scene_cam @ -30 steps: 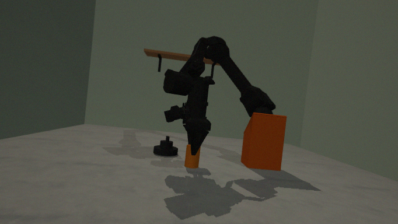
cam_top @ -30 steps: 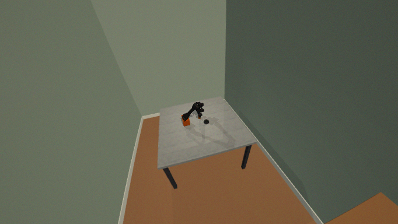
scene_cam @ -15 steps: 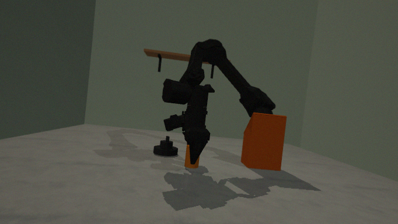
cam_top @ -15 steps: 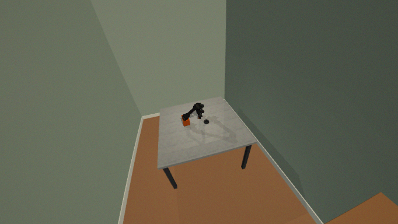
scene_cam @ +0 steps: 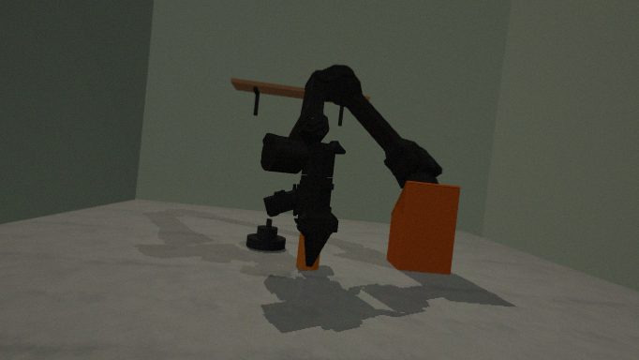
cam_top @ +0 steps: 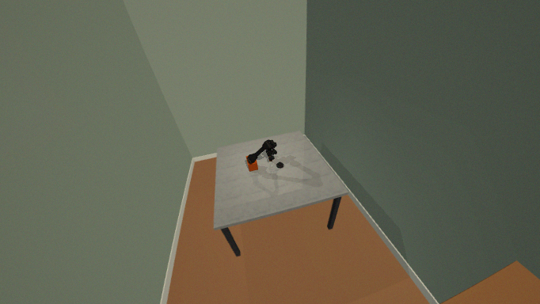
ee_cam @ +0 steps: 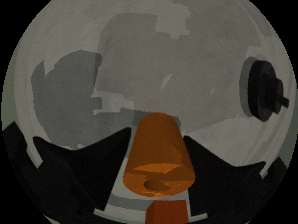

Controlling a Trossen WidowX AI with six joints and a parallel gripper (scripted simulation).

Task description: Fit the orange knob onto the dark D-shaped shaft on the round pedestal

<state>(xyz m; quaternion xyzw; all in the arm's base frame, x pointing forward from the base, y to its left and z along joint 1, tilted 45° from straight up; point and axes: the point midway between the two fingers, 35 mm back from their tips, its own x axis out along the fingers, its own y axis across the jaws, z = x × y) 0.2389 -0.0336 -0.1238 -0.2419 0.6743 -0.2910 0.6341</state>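
Now: the pedestal 14 cm to the right of my gripper tip, 7 cm ahead of it and 2 cm above it. The rest, counted from my gripper tip: orange knob (2 cm above).
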